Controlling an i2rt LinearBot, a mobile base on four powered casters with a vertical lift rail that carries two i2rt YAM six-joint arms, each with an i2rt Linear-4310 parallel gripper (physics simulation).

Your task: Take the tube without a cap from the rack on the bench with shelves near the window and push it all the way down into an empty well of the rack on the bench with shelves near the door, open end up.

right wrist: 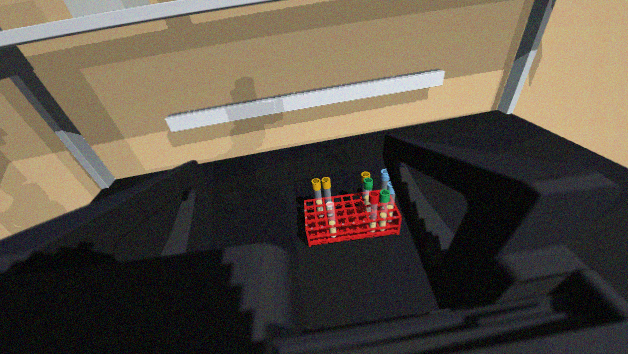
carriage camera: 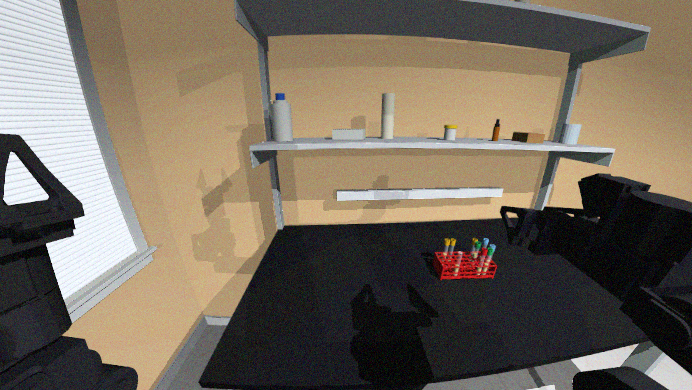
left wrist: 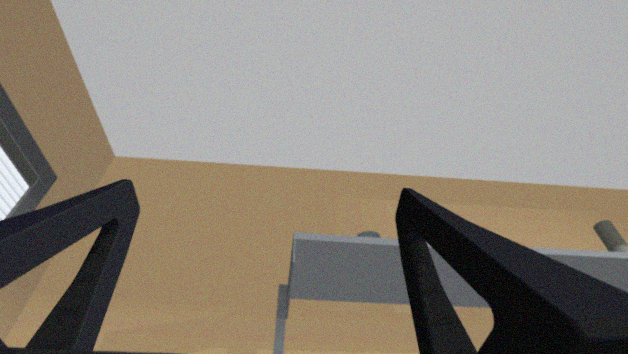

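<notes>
A red rack (carriage camera: 442,272) (right wrist: 320,242) stands on the black bench near the window. A clear tube without a coloured cap (carriage camera: 458,263) (right wrist: 331,218) stands upright in its front row, towards the left end. Several tubes with yellow, green, red and blue caps stand in the same rack. My right gripper (carriage camera: 525,212) (right wrist: 293,157) is open and empty; in the right wrist view the rack shows beyond its fingers, nearer the right one. My left gripper (left wrist: 269,198) is open and empty, raised at the far left, away from the rack. The rack near the door does not show.
A grey shelf (carriage camera: 425,145) above the bench top (carriage camera: 310,280) holds a bottle with a blue cap (carriage camera: 282,120), a tall cylinder (carriage camera: 388,116), a yellow-lidded jar (carriage camera: 450,133) and a brown box (carriage camera: 529,137). A higher shelf (carriage camera: 425,20) overhangs it. A window (carriage camera: 50,125) is at the left.
</notes>
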